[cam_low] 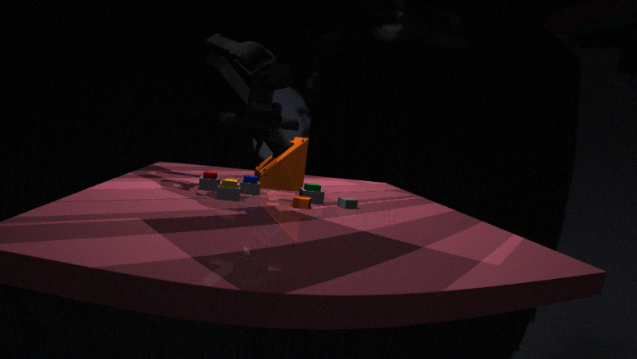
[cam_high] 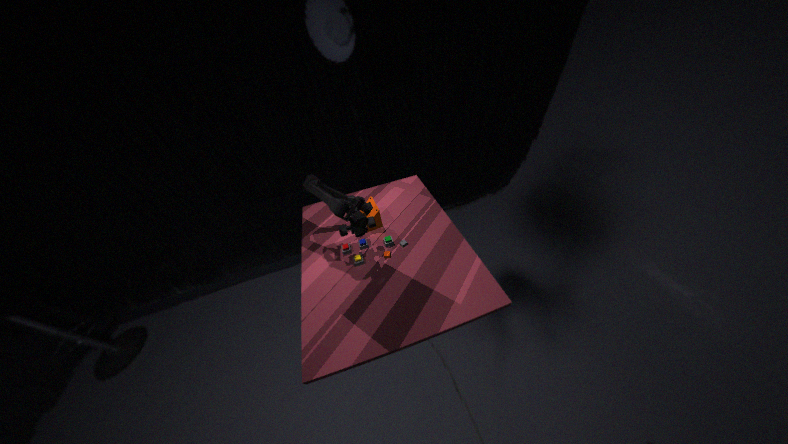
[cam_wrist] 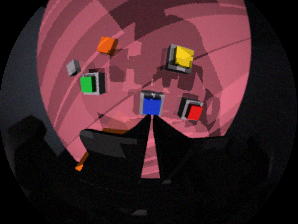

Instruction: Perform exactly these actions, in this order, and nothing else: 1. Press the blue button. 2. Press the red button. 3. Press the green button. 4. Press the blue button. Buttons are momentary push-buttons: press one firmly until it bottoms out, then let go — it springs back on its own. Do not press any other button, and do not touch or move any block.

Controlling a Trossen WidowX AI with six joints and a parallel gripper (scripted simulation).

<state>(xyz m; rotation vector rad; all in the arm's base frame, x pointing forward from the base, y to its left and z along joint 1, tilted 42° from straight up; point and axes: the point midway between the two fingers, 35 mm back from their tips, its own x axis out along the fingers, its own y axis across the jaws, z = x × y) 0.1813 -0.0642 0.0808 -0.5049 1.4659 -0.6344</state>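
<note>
Now: gripper tip 50 mm above the blue button. Also, from my gripper tip: yellow button (90 mm ahead, 60 mm to the right, 50 mm below); red button (10 mm behind, 100 mm to the right, 50 mm below); green button (50 mm ahead, 130 mm to the left, 50 mm below).
</note>
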